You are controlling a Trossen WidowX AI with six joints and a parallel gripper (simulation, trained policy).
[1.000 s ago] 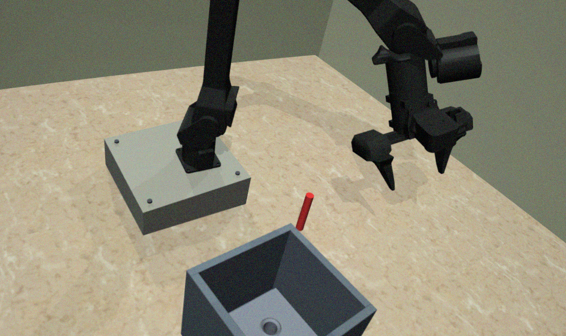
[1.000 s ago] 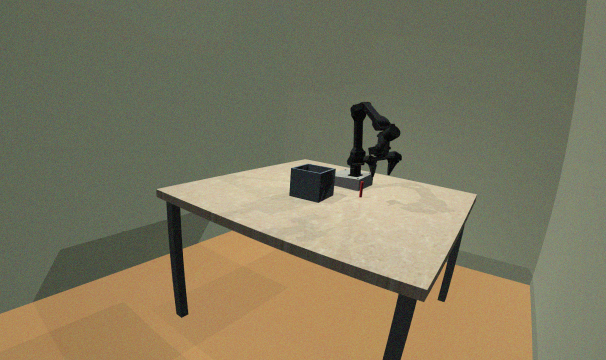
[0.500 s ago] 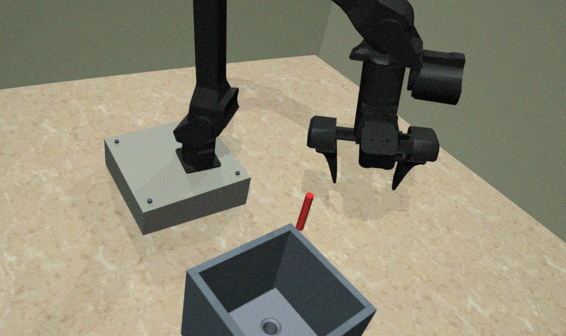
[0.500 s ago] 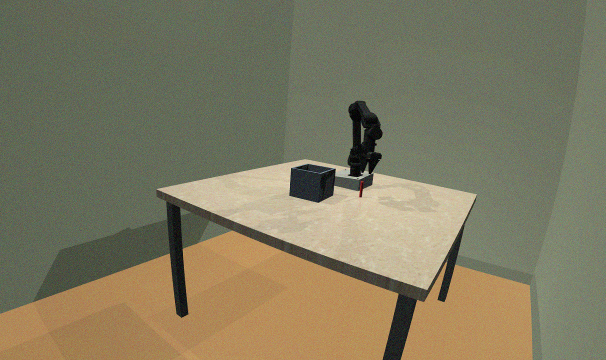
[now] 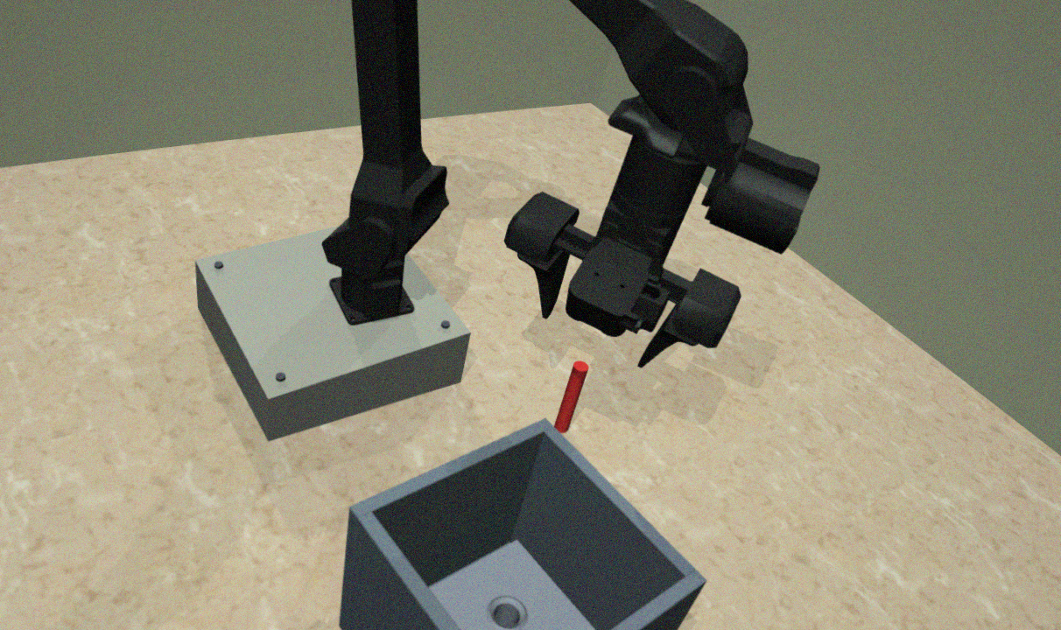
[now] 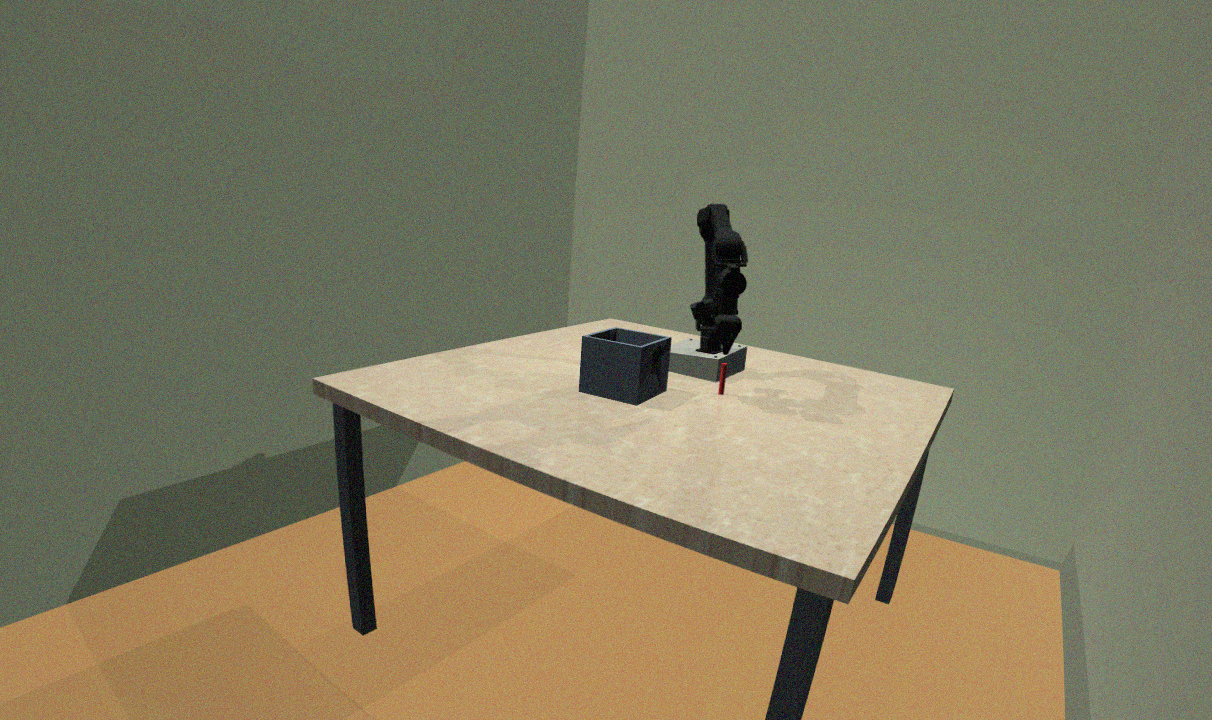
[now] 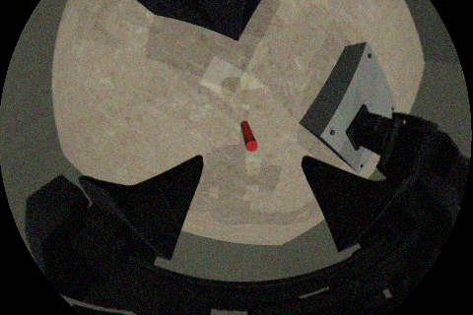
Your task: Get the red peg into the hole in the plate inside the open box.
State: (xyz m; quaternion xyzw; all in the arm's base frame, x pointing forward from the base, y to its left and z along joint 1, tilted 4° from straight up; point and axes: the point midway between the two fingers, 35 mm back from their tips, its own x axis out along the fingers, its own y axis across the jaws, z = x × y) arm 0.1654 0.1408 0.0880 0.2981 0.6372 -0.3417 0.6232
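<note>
My gripper tip is now 8 cm above the red peg and 1 cm past it.
</note>
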